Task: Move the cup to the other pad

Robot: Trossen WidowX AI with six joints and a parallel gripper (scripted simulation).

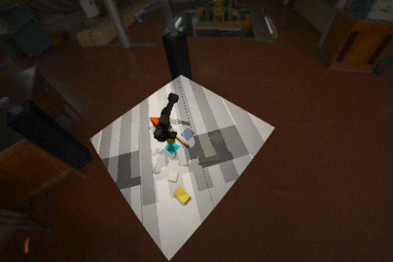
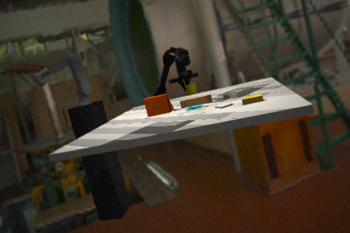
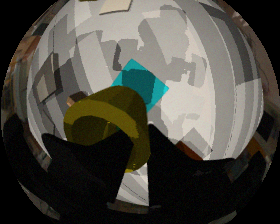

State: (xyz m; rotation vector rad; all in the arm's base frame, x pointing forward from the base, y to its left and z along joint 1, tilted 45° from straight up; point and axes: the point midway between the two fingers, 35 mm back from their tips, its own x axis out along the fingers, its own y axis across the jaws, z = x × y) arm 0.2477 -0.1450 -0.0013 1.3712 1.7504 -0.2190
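My gripper tip is 130 mm above the teal pad and 20 mm short of it. From my gripper tip the other things lie so: wooden bar 100 mm below, 90 mm to the left, 20 mm ahead; then beige slab 310 mm ahead, 160 mm to the left, 110 mm below; then yellow cup 20 mm to the left, 20 mm ahead.
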